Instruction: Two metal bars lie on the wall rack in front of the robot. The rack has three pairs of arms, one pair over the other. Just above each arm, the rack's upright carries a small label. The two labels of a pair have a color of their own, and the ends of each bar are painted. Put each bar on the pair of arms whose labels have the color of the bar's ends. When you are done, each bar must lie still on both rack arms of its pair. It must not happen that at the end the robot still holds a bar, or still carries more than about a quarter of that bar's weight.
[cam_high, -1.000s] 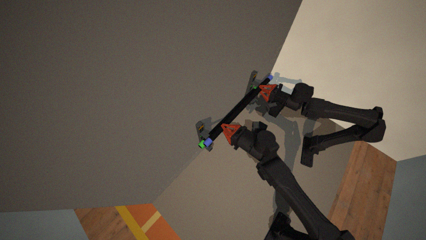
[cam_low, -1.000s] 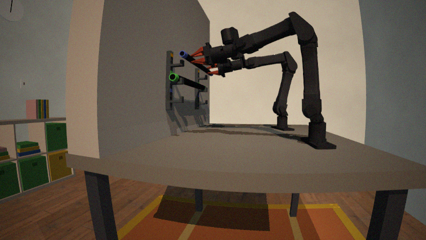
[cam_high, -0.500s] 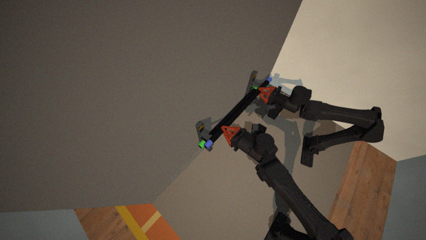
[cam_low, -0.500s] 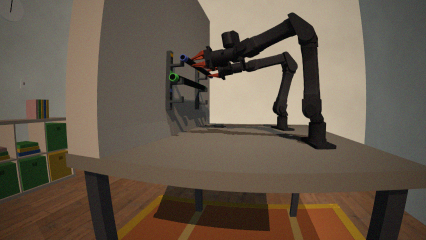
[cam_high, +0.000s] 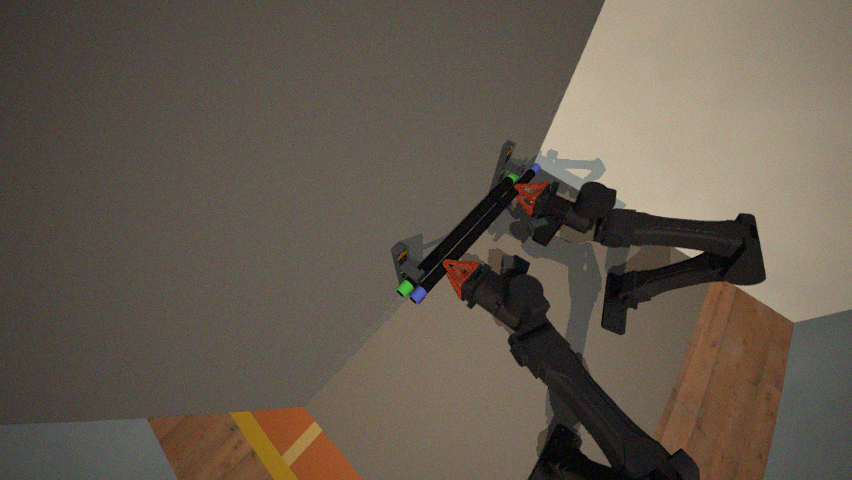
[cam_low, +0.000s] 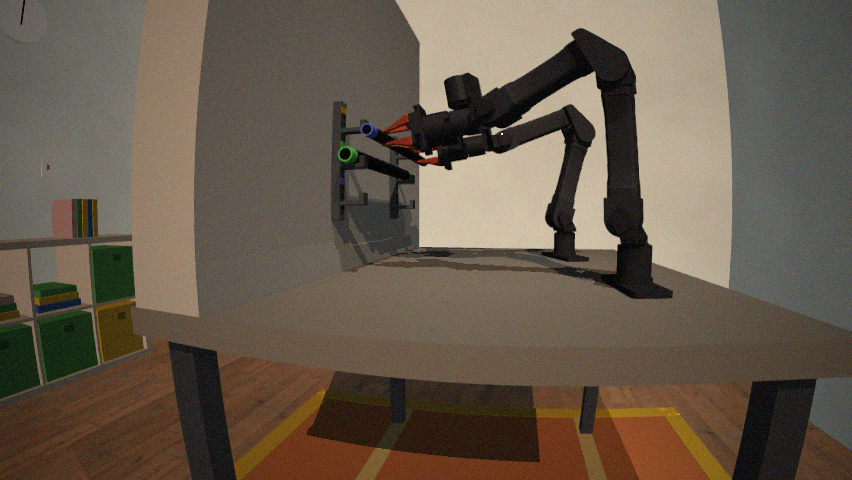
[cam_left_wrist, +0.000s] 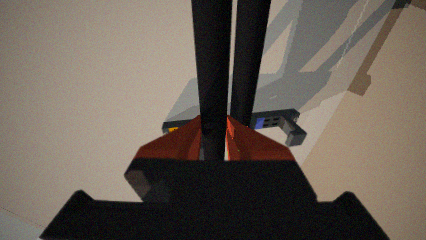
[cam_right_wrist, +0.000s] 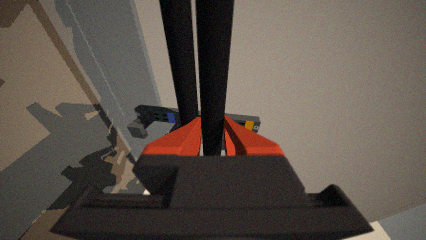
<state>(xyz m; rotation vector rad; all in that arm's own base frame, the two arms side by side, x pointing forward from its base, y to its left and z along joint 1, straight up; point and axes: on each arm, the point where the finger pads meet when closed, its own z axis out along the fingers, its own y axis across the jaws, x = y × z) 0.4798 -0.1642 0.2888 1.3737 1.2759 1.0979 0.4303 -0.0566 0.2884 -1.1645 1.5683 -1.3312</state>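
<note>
Now: right hand 140 mm to the right of the blue-ended bar and 20 mm short of it. Also, from my right hand: green-ended bar (150 mm to the left, 70 mm ahead, 50 mm below); grey wall panel (170 mm ahead, 150 mm to the left, 140 mm above).
Right now the green-ended bar is 3 cm ahead of my left hand, 14 cm to the right of it and 5 cm below it. Round my left hand: blue-ended bar 1 cm behind, 15 cm to the right; grey wall panel 14 cm ahead, 14 cm to the right, 14 cm above.
</note>
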